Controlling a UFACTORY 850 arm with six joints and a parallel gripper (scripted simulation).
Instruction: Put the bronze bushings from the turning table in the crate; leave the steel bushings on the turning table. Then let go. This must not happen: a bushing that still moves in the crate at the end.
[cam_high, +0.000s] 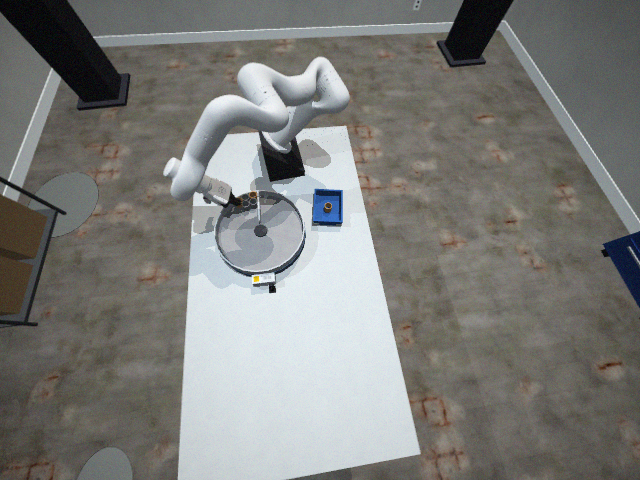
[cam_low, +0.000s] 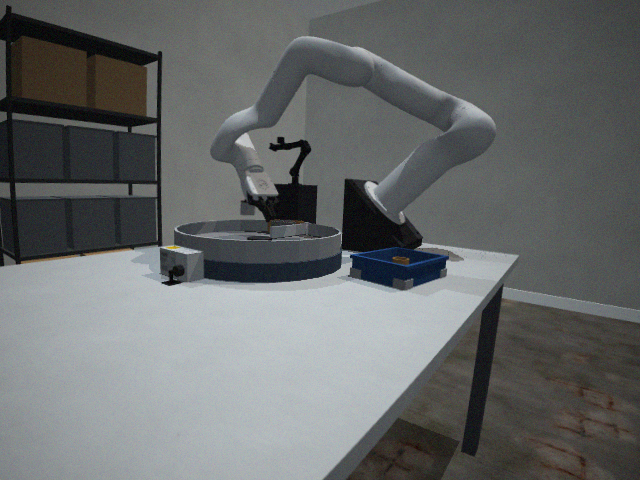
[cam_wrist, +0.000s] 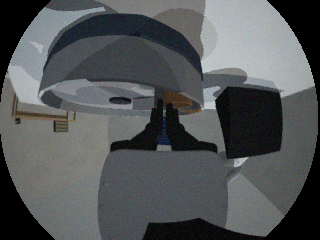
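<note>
Right now my hand is 44 cm to the right of the crate, 8 cm above it and 6 cm short of it. Round my hand: round turning table: 15 cm ahead, 9 cm to the left, 6 cm below.
</note>
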